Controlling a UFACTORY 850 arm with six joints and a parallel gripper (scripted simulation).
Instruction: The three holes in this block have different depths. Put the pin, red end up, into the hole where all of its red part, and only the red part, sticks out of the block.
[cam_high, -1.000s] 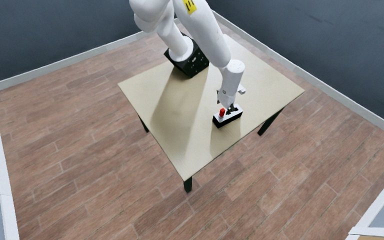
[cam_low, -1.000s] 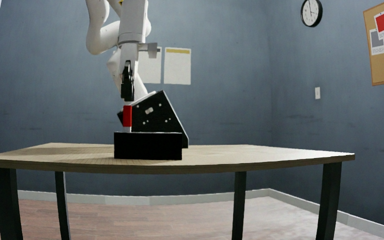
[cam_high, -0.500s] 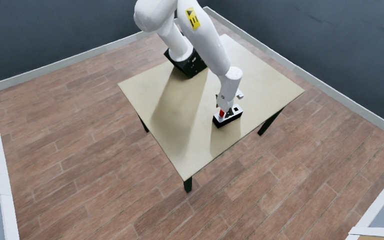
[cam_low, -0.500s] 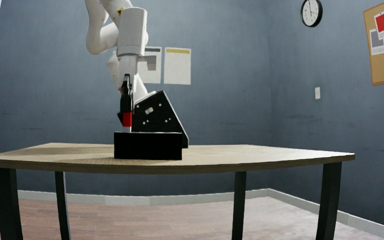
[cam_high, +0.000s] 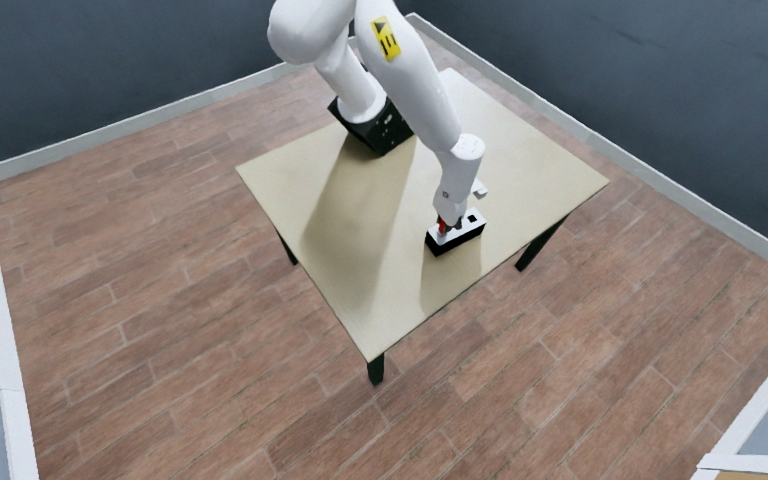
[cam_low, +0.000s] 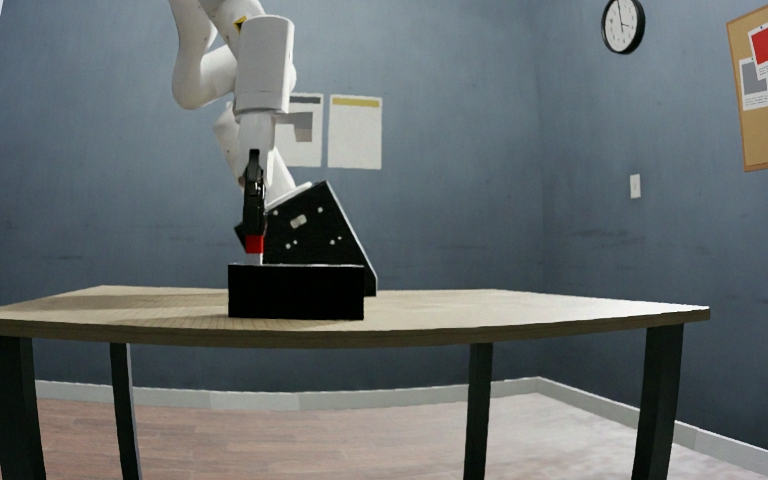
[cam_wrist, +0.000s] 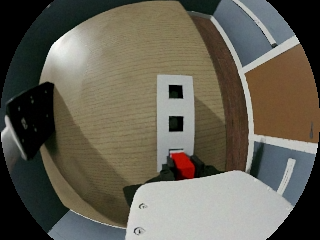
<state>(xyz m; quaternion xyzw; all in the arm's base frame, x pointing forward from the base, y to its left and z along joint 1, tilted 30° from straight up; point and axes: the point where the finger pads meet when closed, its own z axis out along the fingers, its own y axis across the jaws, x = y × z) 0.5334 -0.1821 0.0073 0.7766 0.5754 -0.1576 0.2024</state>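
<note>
My hand is 20 mm short of the black block, 60 mm to the right of it and 100 mm above it. The rest, counted from my hand: pin: 10 mm below.
</note>
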